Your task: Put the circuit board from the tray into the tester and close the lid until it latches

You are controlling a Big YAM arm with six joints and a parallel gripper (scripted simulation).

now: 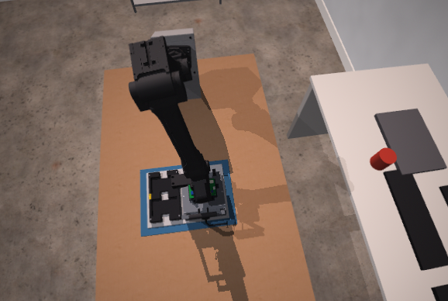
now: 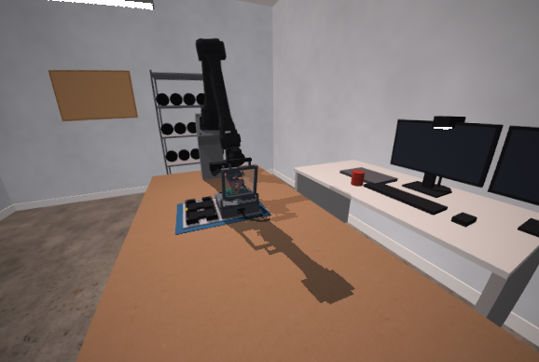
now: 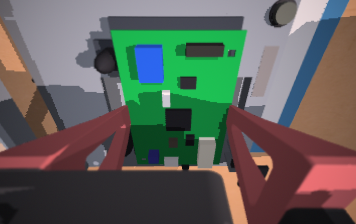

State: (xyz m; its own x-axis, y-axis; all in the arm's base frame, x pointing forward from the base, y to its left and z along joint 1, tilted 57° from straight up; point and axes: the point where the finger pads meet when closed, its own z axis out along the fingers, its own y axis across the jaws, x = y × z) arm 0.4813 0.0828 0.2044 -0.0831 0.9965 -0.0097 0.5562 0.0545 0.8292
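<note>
My gripper is now right at the green circuit board. Round my hand: clear lid: 12 cm ahead, 9 cm above, 2 cm to the left.
</note>
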